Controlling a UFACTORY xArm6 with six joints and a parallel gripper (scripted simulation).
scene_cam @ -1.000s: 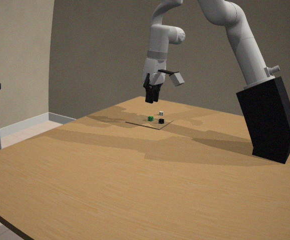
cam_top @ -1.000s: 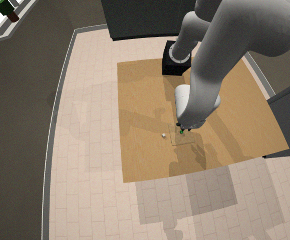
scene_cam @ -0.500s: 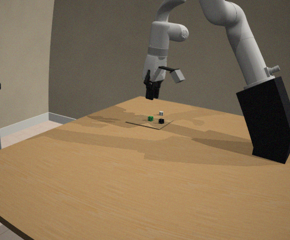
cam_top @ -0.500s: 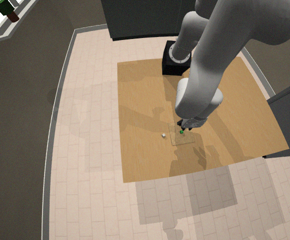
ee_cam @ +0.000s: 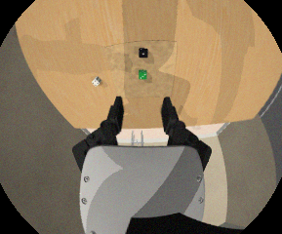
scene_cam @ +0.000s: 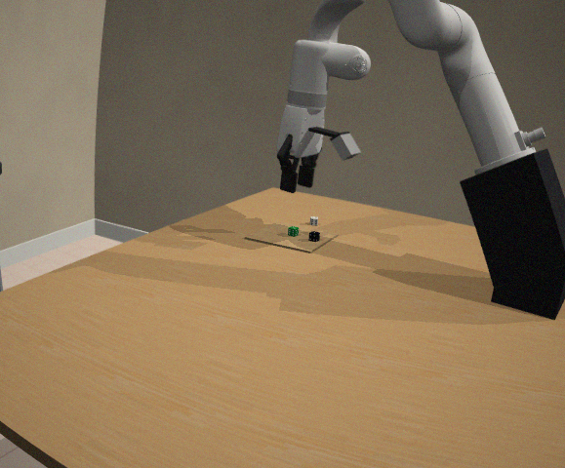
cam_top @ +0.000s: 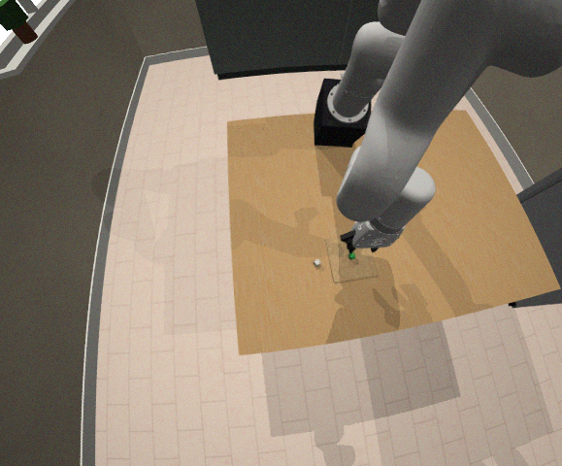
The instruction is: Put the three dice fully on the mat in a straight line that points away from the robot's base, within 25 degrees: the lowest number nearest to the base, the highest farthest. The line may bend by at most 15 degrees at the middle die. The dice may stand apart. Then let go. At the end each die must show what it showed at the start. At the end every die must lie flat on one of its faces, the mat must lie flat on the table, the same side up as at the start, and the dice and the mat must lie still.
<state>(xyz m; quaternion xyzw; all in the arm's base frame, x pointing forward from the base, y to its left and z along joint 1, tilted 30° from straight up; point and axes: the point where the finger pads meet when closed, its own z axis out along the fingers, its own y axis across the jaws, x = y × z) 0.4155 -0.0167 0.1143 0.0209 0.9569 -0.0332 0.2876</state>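
My hand is 110 mm to the left of the white die, 110 mm above it and 10 mm short of it. Round my hand: thin tan mat: 110 mm below; then black die: 100 mm below, 50 mm behind; then green die: 100 mm below.
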